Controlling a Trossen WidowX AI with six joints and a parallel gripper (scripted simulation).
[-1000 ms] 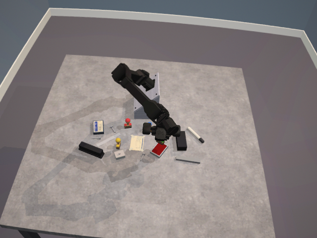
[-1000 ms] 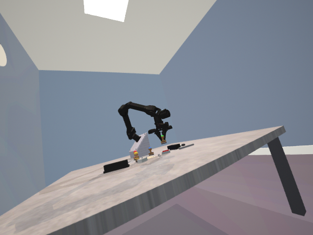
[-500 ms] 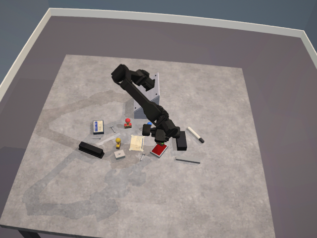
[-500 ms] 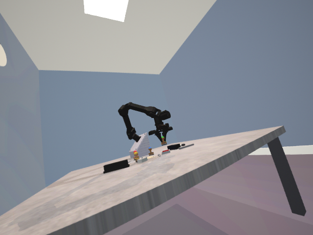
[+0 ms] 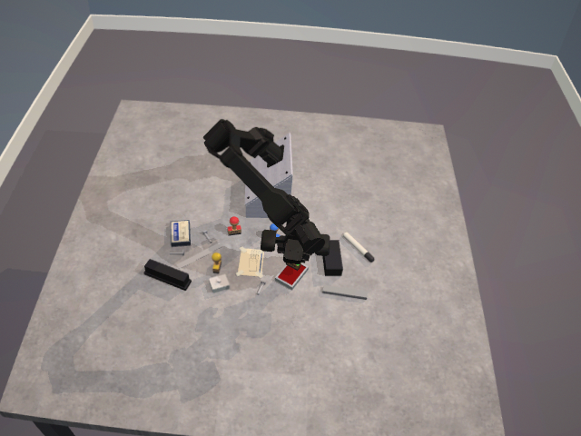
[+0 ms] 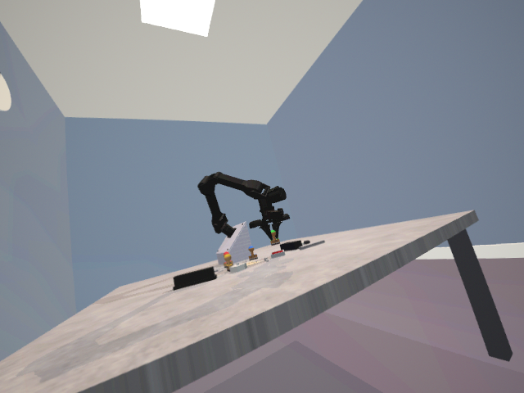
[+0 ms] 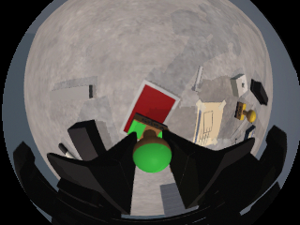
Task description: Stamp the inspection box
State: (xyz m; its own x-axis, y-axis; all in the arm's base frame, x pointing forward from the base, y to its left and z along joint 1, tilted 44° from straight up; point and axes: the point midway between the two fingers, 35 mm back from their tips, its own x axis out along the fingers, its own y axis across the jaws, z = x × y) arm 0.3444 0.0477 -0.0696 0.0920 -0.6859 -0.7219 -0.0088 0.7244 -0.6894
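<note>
The red ink pad lies 7 cm below my gripper tip. From my gripper tip the other things lie so: cream card: 13 cm to the right, 7 cm below, 3 cm behind; then black box: 12 cm to the left, 7 cm behind, 5 cm below; then green-knobbed stamp: right at my gripper tip.
</note>
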